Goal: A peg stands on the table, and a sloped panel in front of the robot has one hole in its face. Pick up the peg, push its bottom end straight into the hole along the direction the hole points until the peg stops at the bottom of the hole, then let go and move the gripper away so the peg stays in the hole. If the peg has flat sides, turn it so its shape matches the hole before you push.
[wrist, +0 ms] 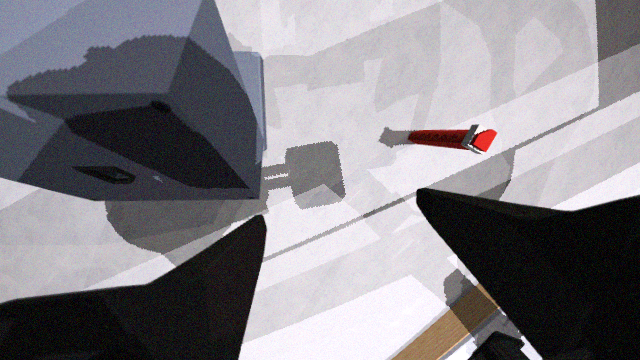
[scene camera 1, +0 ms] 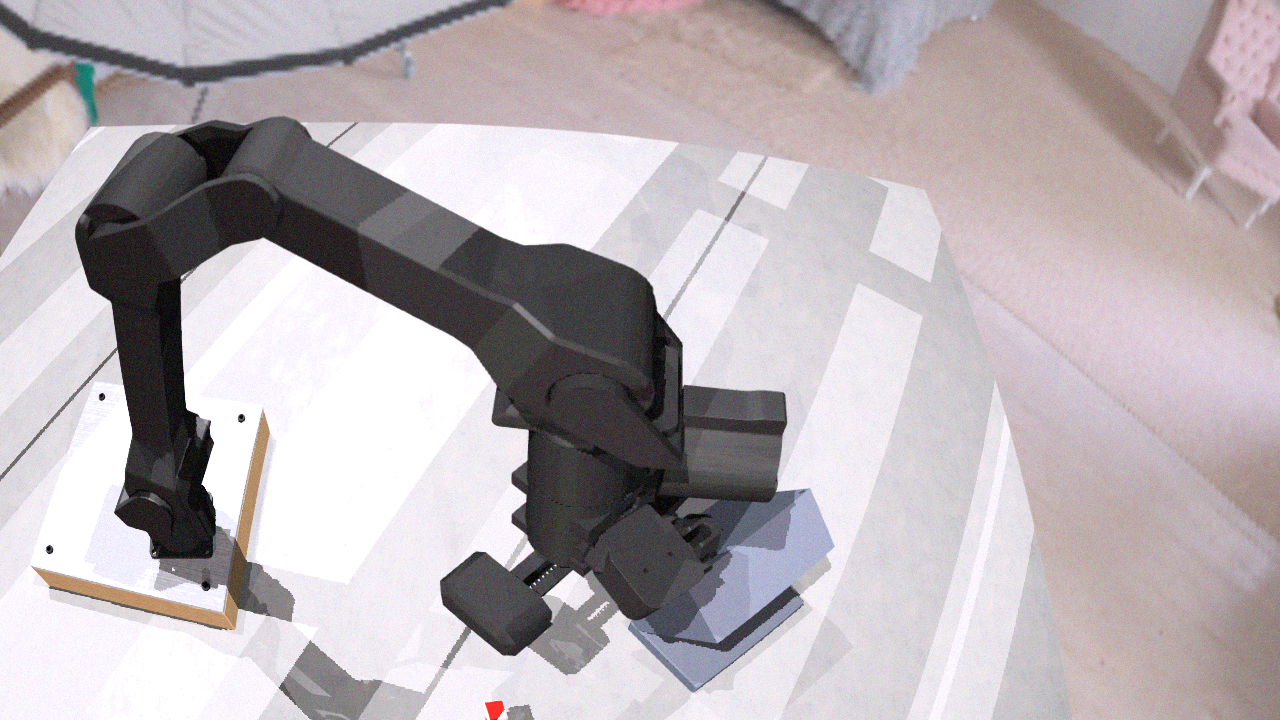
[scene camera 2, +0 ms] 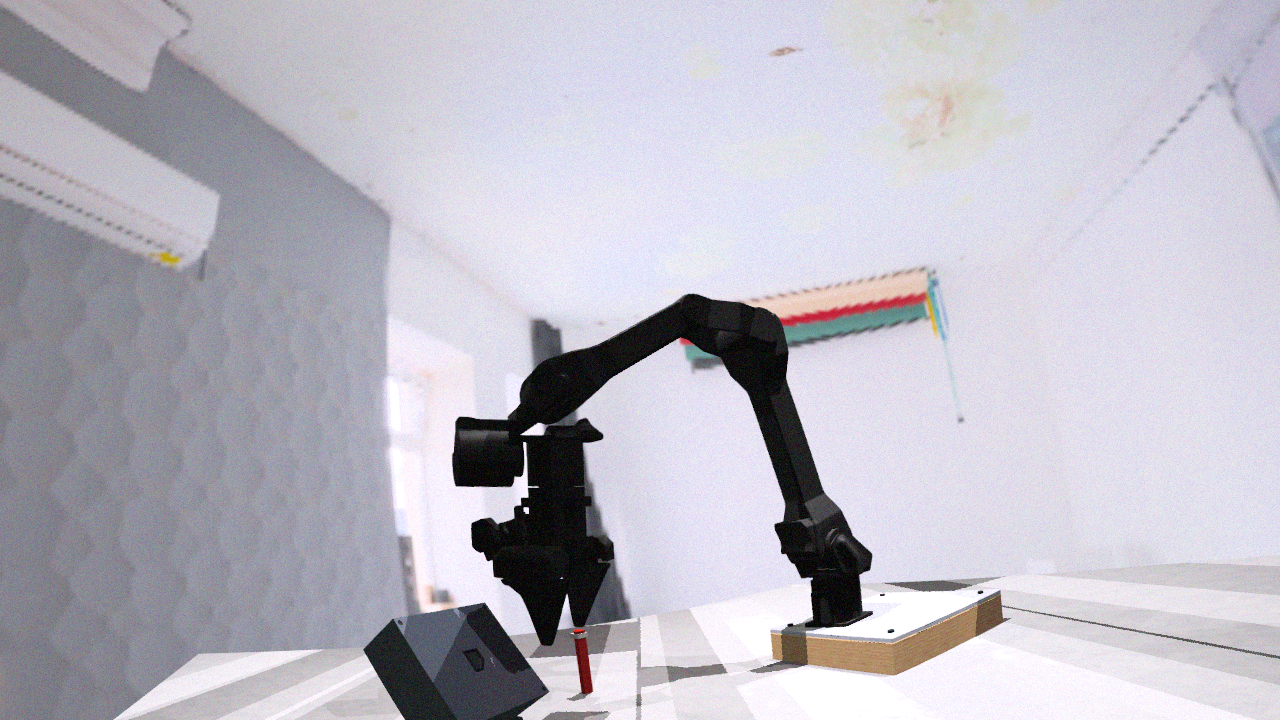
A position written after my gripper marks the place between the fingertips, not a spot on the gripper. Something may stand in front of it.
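There is a red peg (wrist: 478,139) here, and with it a grey-blue sloped panel (scene camera 1: 764,547). The wrist view gives me the panel (wrist: 83,83) too. As for my gripper (scene camera 1: 564,598), it is open and holds nothing. I can also find the gripper (scene camera 2: 564,635) in another view, and the wrist view shows my gripper (wrist: 341,208) as well.
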